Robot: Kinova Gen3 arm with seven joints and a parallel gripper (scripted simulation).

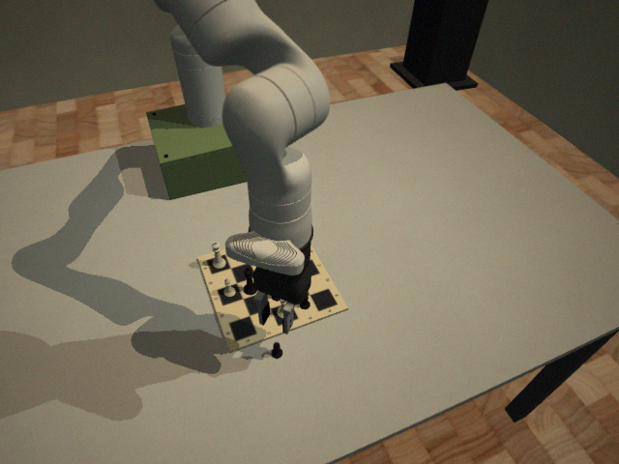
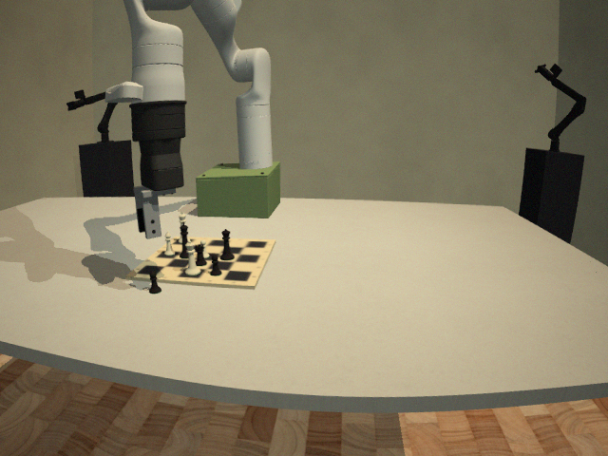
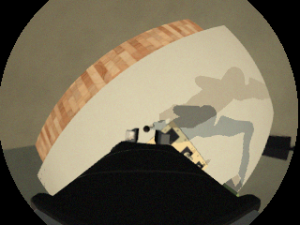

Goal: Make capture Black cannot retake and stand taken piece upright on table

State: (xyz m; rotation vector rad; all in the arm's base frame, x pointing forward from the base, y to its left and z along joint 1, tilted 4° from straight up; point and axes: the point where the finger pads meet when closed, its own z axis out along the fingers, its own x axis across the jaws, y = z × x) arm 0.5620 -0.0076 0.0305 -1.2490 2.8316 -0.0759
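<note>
Now: hand 130 mm past the tall black piece, 70 mm above it and 10 mm to the left of it. Round my hand: chessboard 140 mm behind, 100 mm below, 30 mm to the left; white pawn 140 mm behind, 90 mm below, 20 mm to the left; tall white piece 210 mm behind, 70 mm below, 50 mm to the right.
</note>
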